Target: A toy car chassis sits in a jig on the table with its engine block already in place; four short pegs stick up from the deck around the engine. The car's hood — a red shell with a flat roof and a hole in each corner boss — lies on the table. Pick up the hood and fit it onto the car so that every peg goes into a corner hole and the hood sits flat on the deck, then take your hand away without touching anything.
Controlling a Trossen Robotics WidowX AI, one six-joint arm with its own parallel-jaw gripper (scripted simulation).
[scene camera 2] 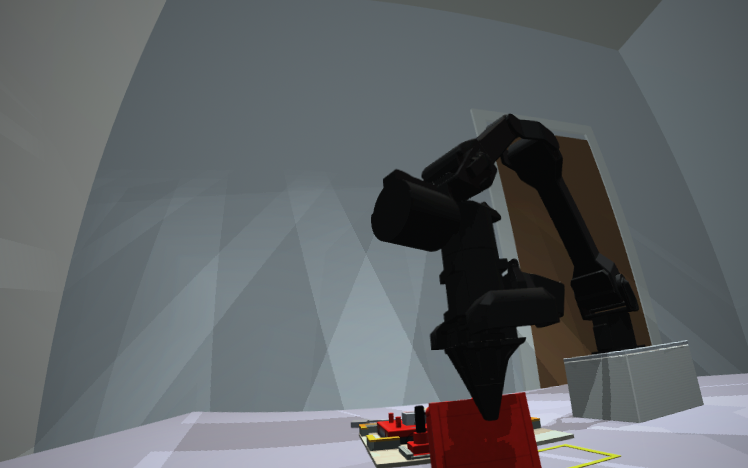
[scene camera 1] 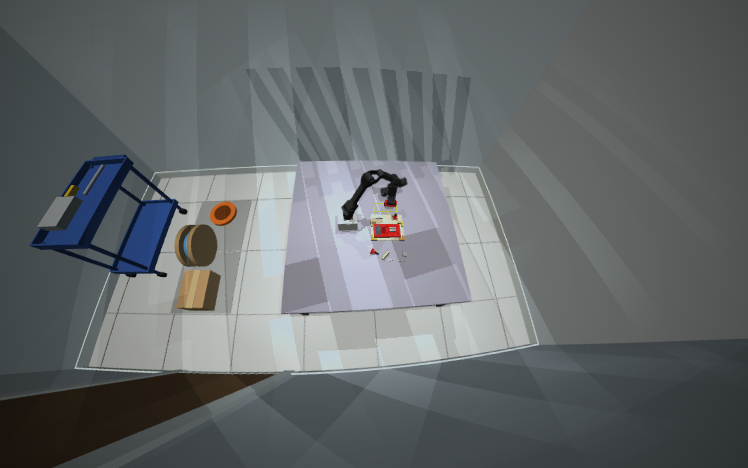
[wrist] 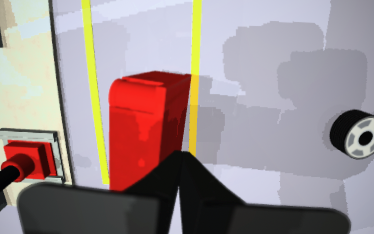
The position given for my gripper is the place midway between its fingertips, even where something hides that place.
Observation:
In view: my gripper (scene camera 2: 491, 420) and a red hood (wrist: 147, 112).
My gripper is seen too in the wrist view (wrist: 180, 158).

